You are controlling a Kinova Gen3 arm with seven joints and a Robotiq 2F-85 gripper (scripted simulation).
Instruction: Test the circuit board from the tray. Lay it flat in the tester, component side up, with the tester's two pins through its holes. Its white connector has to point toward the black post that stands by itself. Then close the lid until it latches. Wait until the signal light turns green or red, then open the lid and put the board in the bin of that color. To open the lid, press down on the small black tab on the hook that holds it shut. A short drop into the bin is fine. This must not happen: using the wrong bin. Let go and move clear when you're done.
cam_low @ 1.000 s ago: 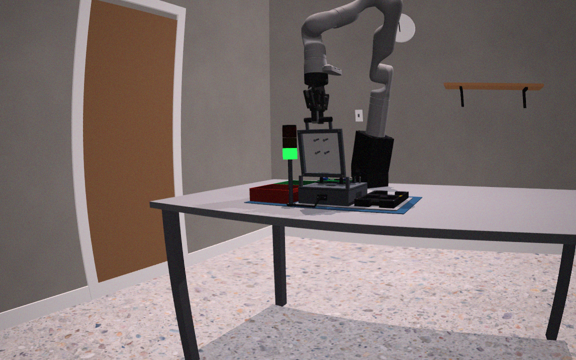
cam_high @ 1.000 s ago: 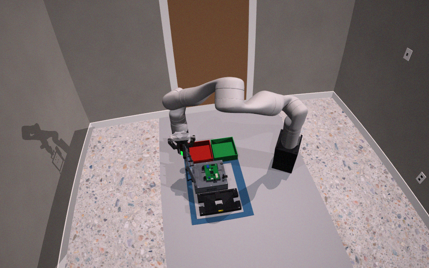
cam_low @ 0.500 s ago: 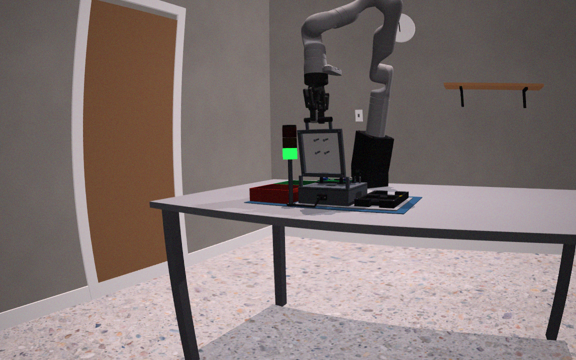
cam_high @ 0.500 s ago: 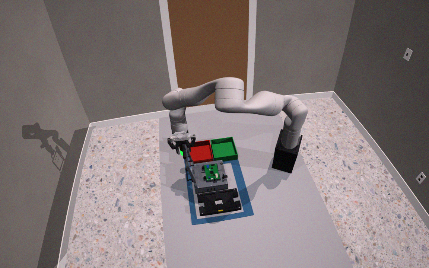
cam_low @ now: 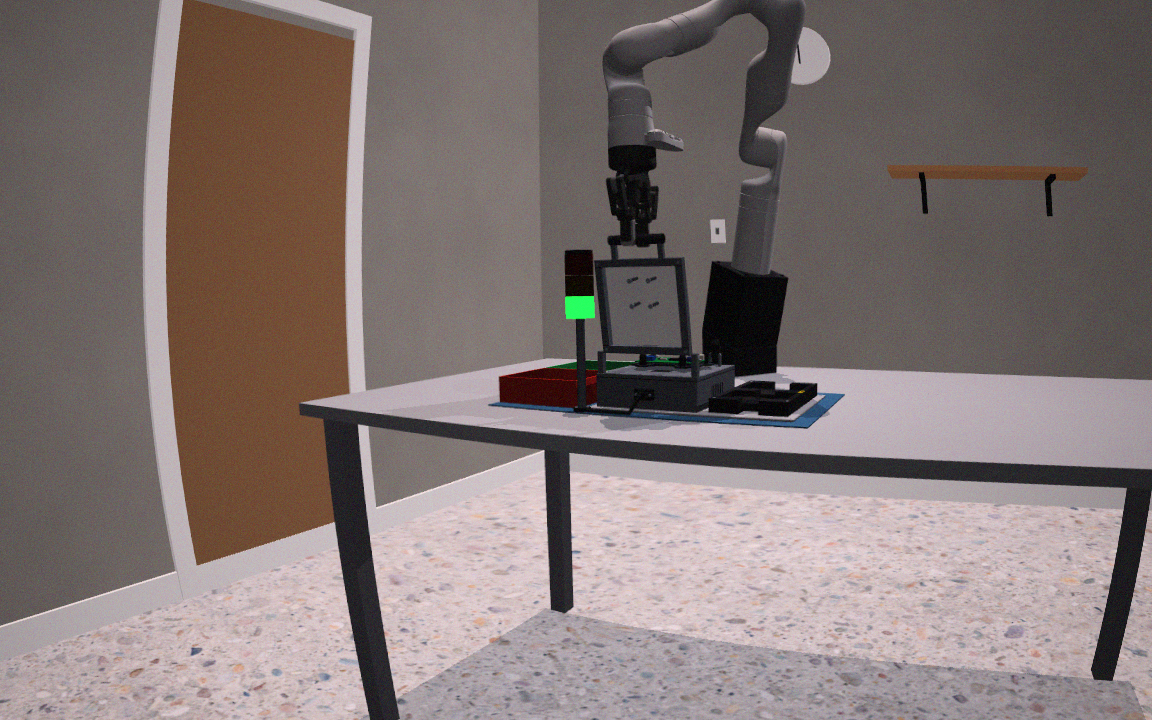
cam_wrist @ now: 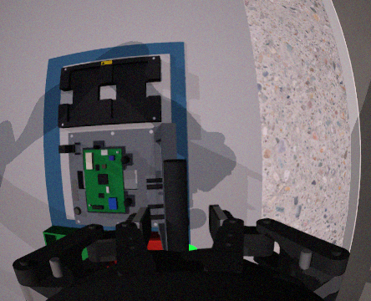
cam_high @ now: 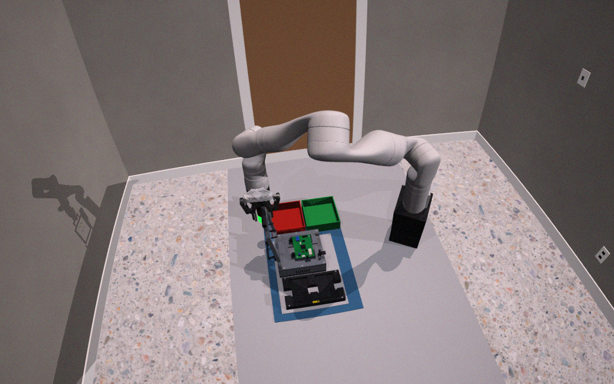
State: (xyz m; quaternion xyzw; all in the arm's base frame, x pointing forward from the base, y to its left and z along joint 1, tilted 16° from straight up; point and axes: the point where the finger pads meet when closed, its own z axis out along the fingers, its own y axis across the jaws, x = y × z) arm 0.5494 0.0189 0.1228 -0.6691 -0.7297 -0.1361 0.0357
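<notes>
Right now my hand is 130 mm past the green circuit board, 10 mm to the left of it and 200 mm above it. From my hand the other things lie so: red bin 70 mm behind, 210 mm to the right, 260 mm below; then latch hook 200 mm behind, 40 mm to the left, 190 mm below; then lid 20 mm behind, 90 mm below.
</notes>
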